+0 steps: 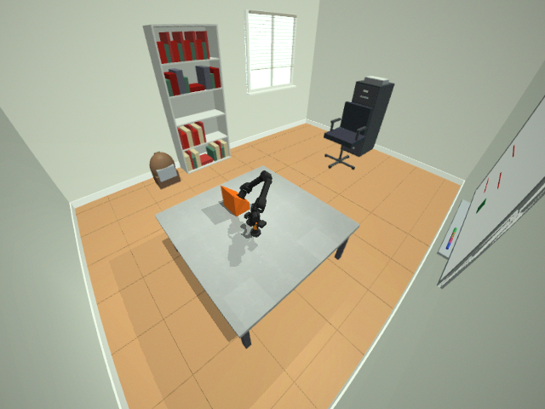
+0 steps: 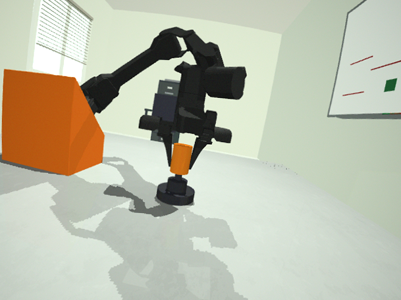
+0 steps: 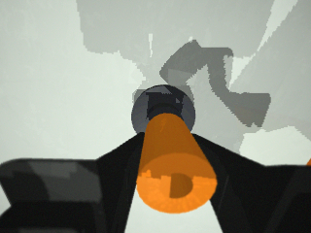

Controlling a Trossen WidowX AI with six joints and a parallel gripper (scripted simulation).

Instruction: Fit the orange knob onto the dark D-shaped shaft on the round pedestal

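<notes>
The knob is 2 cm above my gripper tip. From my gripper tip the other things lie so: dark pedestal 4 cm below.
</notes>
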